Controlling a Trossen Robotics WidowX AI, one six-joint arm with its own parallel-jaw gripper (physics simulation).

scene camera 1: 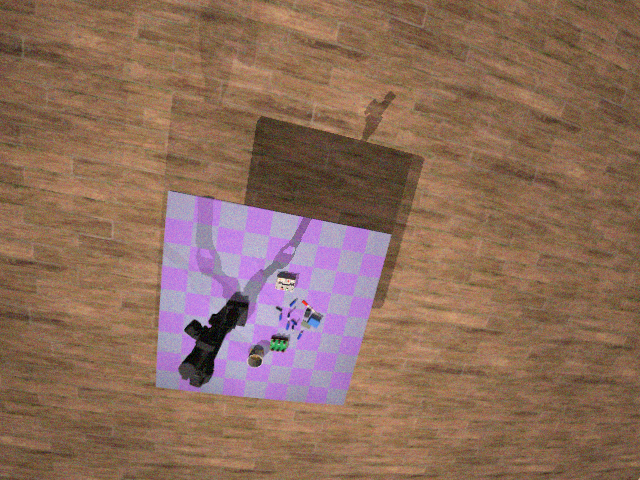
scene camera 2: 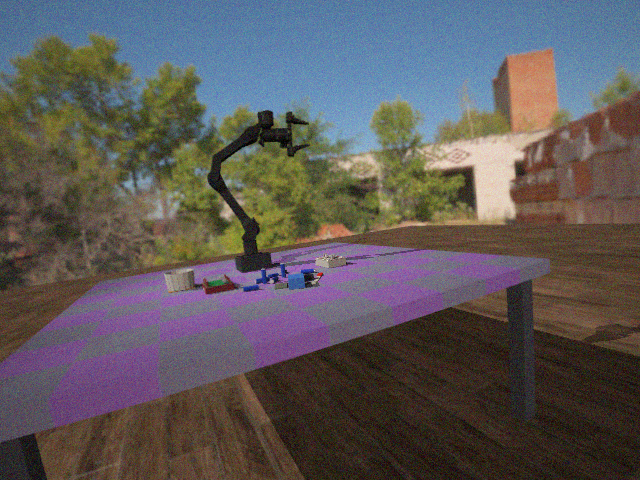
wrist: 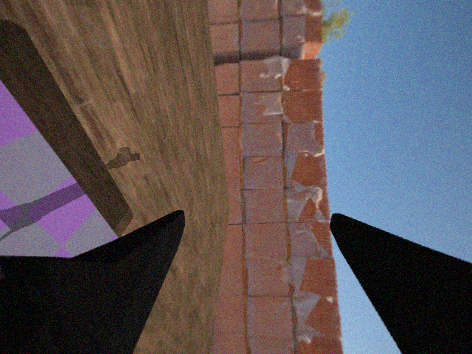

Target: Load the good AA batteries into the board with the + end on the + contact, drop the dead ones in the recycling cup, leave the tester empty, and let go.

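Frame: origin at the arm's base, x ahead, y left, z up, level; centimetres.
Seen in the pictures: gripper, fingertip midpoint: (scene camera 1: 223, 312) (scene camera 2: 309, 134) (wrist: 257, 218); arm's base, link origin: (scene camera 1: 233, 315) (scene camera 2: 251, 254).
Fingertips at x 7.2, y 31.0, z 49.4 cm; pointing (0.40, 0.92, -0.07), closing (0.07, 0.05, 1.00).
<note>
Offsets run from my fingertips to a thing's middle. "spot": to the spot under its first point. Level surfaces: height alone.
My gripper (scene camera 2: 307, 134) (wrist: 257, 218) is open and empty, high above the table. Several blue batteries lie or stand mid-table, among them a lying one {dx +34.5, dy -45.0, dz -54.5 cm} (scene camera 1: 299, 334) (scene camera 2: 250, 288) and an upright one {dx +29.2, dy -38.8, dz -52.7 cm} (scene camera 2: 263, 275); their charge and + ends are too small to tell. A blue and grey device {dx +42.0, dy -33.6, dz -53.7 cm} (scene camera 1: 313, 321) (scene camera 2: 296, 281), maybe the tester, is beside them. A green holder with red walls {dx +21.5, dy -52.2, dz -53.4 cm} (scene camera 1: 279, 345) (scene camera 2: 219, 289) and a whitish box with red marks {dx +21.2, dy -9.3, dz -53.1 cm} (scene camera 1: 285, 284) (scene camera 2: 330, 262) sit on opposite sides of the batteries; which is the board is unclear. A pale cup {dx +7.8, dy -62.0, dz -53.7 cm} (scene camera 1: 250, 357) (scene camera 2: 178, 281) stands by the green holder.
The table {dz -55.2 cm} (scene camera 1: 356, 258) (scene camera 2: 206, 346) (wrist: 25, 160) has a purple and grey checkered top. The black arm base (scene camera 2: 252, 261) stands behind the batteries in scene camera 2. A small red piece {spot: dx +35.2, dy -21.8, dz -54.8 cm} (scene camera 1: 305, 303) (scene camera 2: 320, 274) is near the blue device. The wrist view faces a brick wall (wrist: 265, 200) and sky.
</note>
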